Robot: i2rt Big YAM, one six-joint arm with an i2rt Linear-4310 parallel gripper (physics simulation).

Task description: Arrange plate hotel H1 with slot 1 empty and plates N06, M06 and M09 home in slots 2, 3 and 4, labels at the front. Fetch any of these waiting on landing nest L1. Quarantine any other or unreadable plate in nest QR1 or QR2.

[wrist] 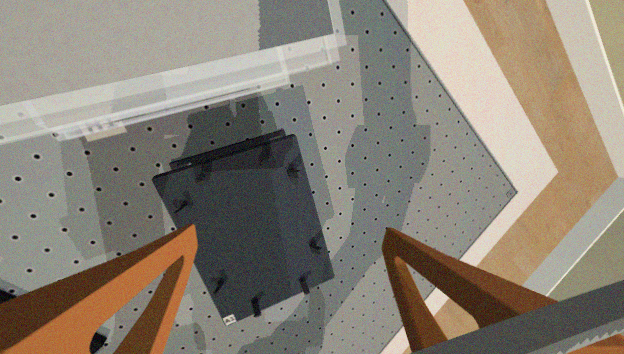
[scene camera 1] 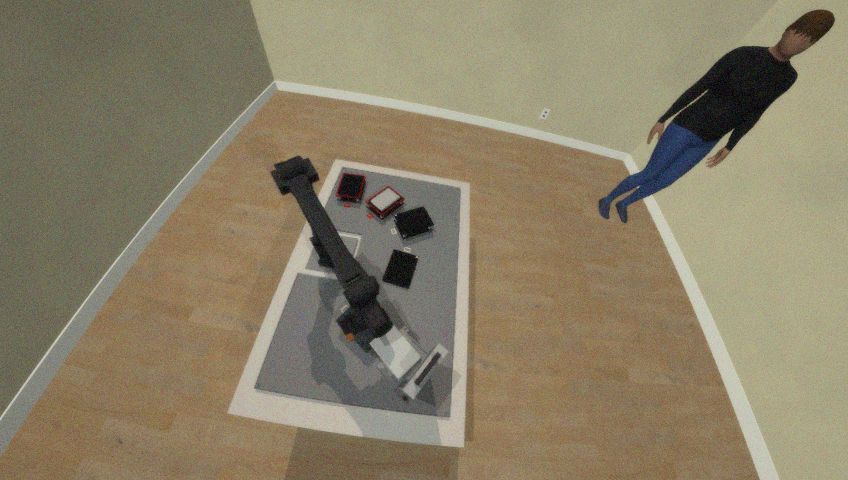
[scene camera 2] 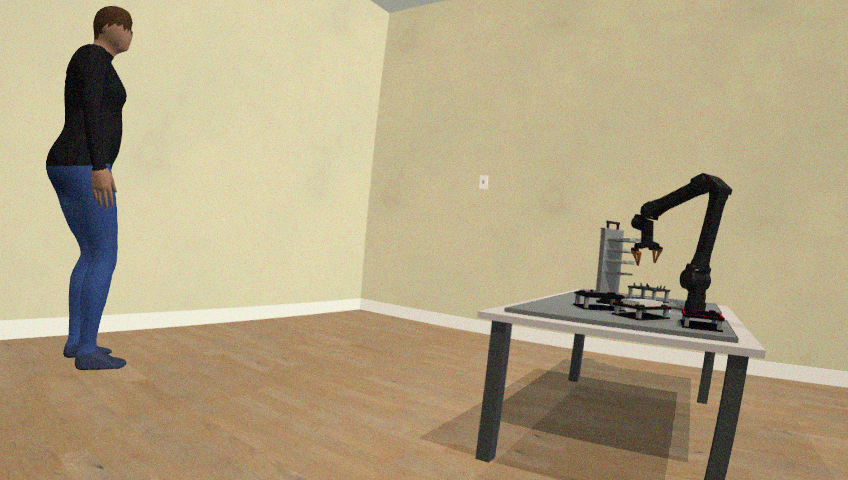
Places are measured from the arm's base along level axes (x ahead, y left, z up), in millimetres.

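Pixels of known places: gripper, between the fingertips: (scene camera 1: 364,332) (scene camera 2: 646,264).
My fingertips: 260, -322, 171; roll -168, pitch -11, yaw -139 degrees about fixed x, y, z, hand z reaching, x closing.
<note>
Behind a point stands the place of what it marks, as x, y, z.
My gripper (scene camera 2: 647,262) @(260, -322, 171) (wrist: 290,230) @(260, -322, 171) is open and empty, above a dark nest (wrist: 255,225) with a small tag that seems to read A1. No plate lies on that nest. Hotel H1, a grey tower (scene camera 2: 609,261) @(437, -349, 174), stands close by; its pale upper shelf (scene camera 1: 395,352) @(371, -377, 290) shows in scene camera 1. I make out no plates on its shelves; their insides are partly hidden. A white plate (scene camera 1: 386,199) @(167, 340, 61) (scene camera 2: 642,302) @(152, 410, 59) sits on a red-rimmed nest; its label is unreadable. Another red-rimmed nest (scene camera 1: 351,186) @(-34, 388, 46) (scene camera 2: 703,314) @(-44, 427, 46) holds no visible plate. Two black nests (scene camera 1: 413,223) @(330, 233, 56) (scene camera 1: 401,268) @(323, 3, 18) show no plate; their tags are too small to read.
The arm's base stands at the table's long edge, beside a white outlined square (scene camera 1: 358,245) @(105, 77, 7). The white table (scene camera 1: 297,423) @(99, -638, -7) (scene camera 2: 684,340) @(-7, 631, -6) carries a grey perforated board (scene camera 1: 285,362) @(-12, -463, 7). A person (scene camera 1: 734,89) (scene camera 2: 89,113) stands on the floor away from the table.
</note>
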